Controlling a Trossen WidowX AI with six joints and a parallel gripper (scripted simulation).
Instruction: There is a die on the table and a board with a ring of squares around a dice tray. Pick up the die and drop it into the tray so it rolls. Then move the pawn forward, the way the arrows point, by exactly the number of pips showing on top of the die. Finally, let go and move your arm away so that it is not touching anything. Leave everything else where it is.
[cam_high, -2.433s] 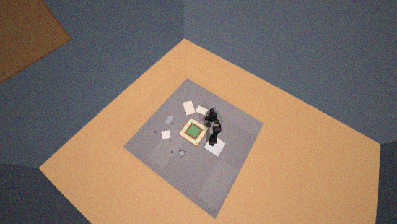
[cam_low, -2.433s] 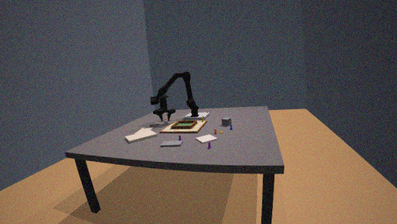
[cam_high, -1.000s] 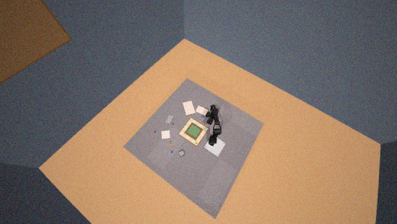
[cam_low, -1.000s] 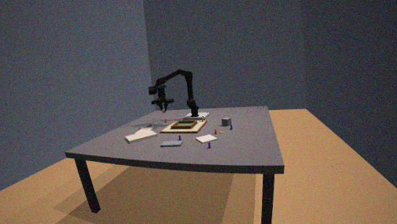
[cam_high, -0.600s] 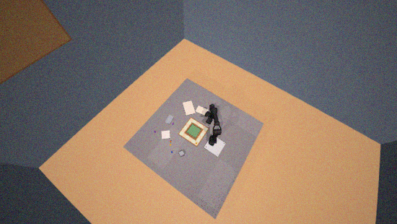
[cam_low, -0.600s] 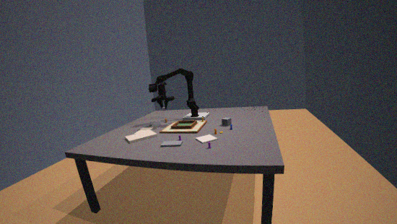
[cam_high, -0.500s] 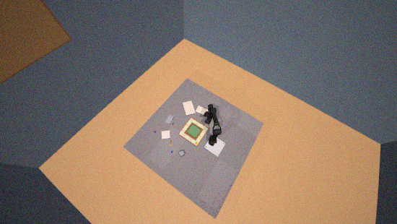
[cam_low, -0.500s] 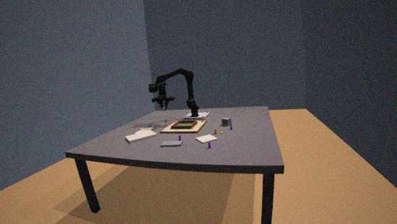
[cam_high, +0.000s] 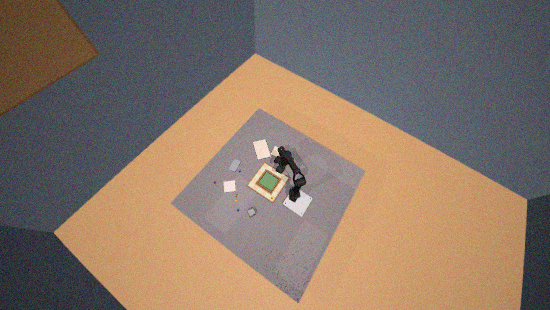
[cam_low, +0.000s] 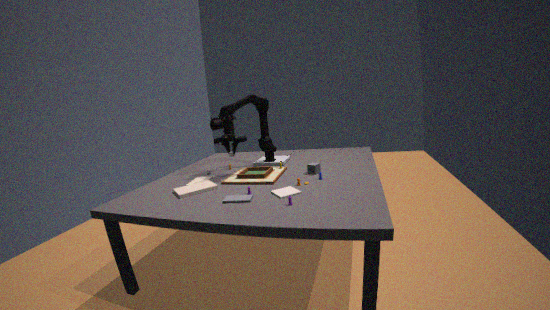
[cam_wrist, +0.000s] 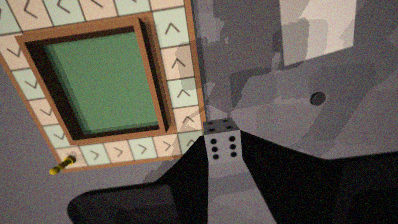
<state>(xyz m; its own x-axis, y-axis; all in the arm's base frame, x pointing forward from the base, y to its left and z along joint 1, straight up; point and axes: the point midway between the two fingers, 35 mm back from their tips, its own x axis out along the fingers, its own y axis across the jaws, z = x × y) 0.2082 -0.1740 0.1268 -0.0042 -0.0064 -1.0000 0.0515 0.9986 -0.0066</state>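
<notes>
Now: gripper tip 40 mm past the yellow pawn, 270 mm to the right of it and 90 mm above it. From my gripper tip the other things lie so: green dice tray: 60 mm ahead, 150 mm to the left, 110 mm below; dark disc: 30 mm behind, 180 mm to the right, 120 mm below; white die: right at my gripper tip.
</notes>
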